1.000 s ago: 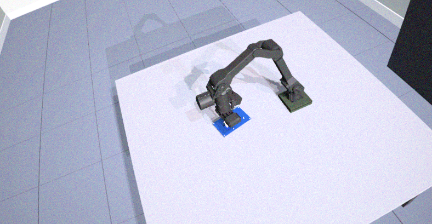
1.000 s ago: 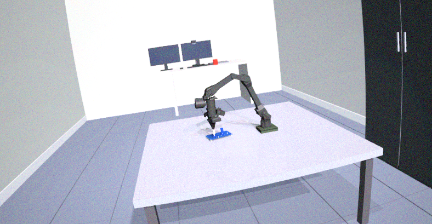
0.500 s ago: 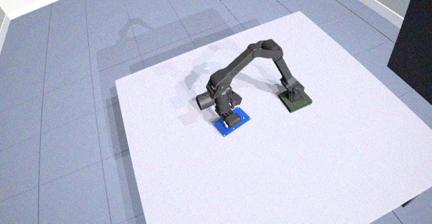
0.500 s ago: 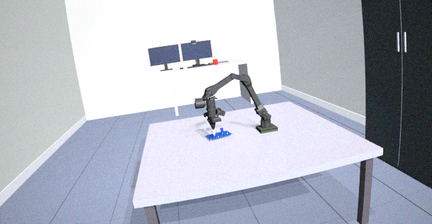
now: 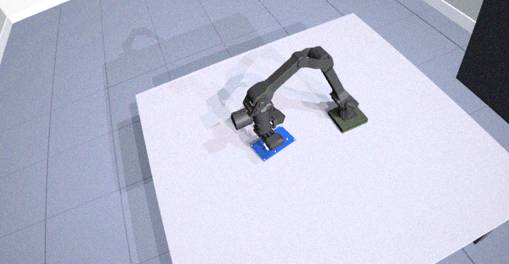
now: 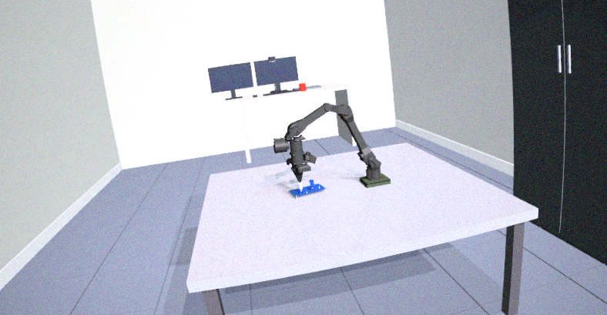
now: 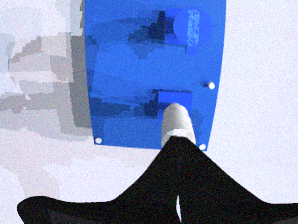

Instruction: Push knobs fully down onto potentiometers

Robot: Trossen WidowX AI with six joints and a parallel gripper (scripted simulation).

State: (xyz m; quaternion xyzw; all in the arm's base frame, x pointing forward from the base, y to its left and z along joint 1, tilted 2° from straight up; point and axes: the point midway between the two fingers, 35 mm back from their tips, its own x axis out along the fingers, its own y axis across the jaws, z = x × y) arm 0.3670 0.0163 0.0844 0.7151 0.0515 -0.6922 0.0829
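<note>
Right now my gripper tip is 10 mm above the white knob.
</note>
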